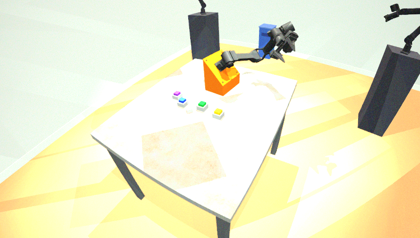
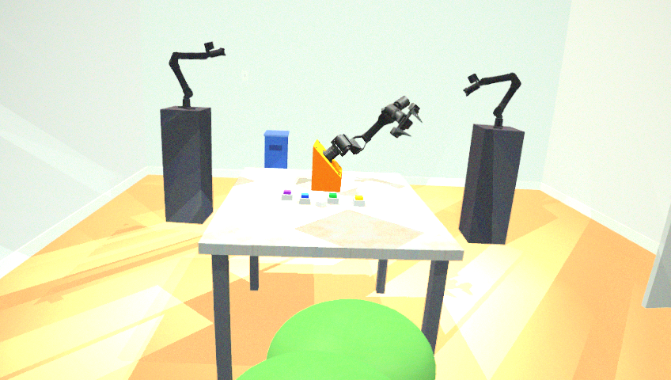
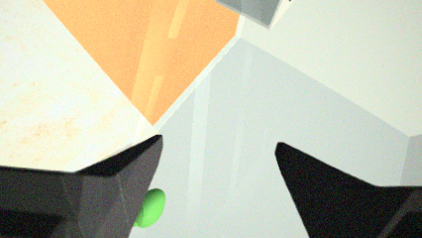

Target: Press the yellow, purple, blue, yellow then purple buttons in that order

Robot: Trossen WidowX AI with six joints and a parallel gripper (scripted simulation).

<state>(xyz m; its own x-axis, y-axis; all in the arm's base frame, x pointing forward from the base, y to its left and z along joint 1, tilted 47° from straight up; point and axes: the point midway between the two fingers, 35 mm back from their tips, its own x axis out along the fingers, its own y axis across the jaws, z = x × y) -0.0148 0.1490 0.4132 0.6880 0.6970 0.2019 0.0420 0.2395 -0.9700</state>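
Now: gripper tip 28 cm above the yellow button, 27 cm to the left of it and 25 cm short of it. From my gripper tip the other things lie so: blue button (50 cm to the right, 28 cm below, 27 cm ahead); then white block (43 cm to the right, 31 cm below, 29 cm ahead); then green button (38 cm to the right, 28 cm below, 24 cm ahead).
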